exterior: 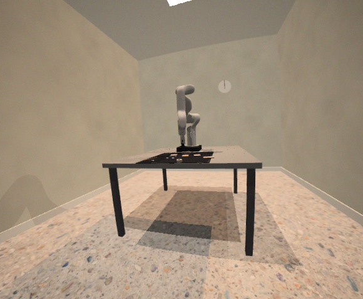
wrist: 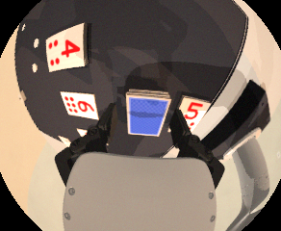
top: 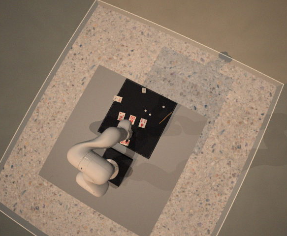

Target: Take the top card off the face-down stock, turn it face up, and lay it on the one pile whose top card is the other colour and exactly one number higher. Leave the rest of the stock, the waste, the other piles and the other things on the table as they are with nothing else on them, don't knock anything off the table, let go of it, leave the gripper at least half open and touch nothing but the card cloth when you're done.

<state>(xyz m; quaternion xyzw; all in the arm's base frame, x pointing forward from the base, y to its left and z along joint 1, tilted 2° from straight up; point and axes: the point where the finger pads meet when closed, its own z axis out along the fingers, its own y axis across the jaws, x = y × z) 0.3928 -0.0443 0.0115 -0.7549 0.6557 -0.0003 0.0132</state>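
My hand is 10 cm past the red 5 card, 5 cm above it and 2 cm to the right of it. Also, from my hand: black card cloth (18 cm ahead, 7 cm below, 1 cm to the left); thin wooden stick (29 cm ahead, 26 cm to the right, 5 cm below); small block (46 cm ahead, 6 cm to the left, 4 cm below).
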